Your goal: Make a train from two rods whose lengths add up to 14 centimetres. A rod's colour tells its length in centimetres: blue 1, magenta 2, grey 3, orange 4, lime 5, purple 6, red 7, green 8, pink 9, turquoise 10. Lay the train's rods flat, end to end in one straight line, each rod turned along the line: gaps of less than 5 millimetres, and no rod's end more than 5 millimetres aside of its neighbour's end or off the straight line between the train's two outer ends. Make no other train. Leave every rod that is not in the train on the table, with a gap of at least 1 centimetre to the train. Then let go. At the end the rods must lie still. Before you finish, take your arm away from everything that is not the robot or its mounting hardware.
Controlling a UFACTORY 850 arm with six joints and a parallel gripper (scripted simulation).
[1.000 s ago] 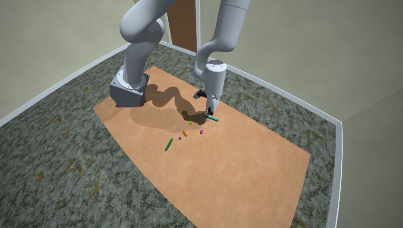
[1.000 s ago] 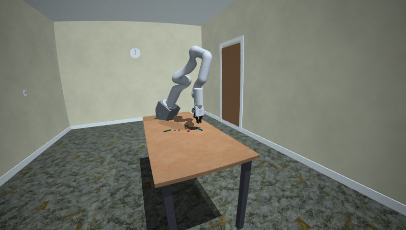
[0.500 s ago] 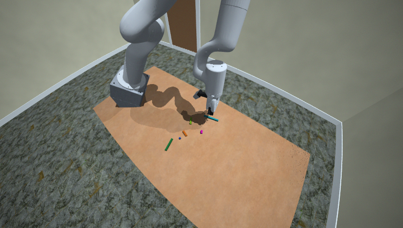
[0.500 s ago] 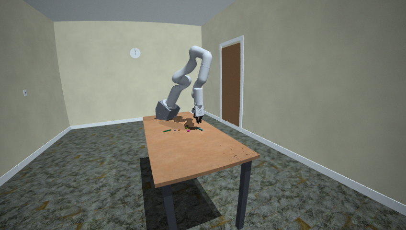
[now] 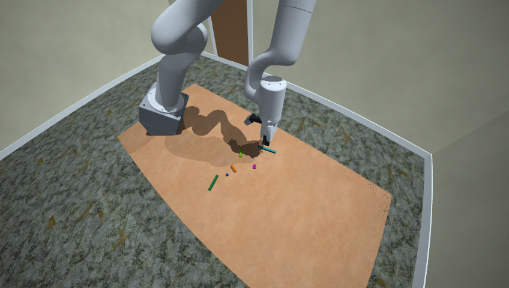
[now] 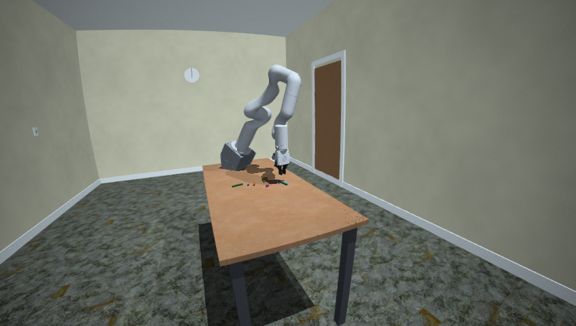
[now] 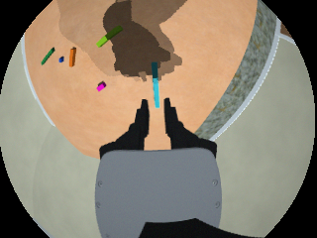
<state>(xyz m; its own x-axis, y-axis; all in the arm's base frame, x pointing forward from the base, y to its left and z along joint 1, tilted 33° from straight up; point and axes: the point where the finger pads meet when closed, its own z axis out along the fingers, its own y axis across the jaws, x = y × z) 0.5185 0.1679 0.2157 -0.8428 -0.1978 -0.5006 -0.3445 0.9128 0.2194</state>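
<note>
My gripper is now 80 mm above the turquoise rod. Round my hand: magenta rod (30 mm ahead, 110 mm to the right, 80 mm below); then orange rod (40 mm behind, 190 mm to the right, 80 mm below); then lime rod (80 mm behind, 110 mm to the right, 80 mm below).
</note>
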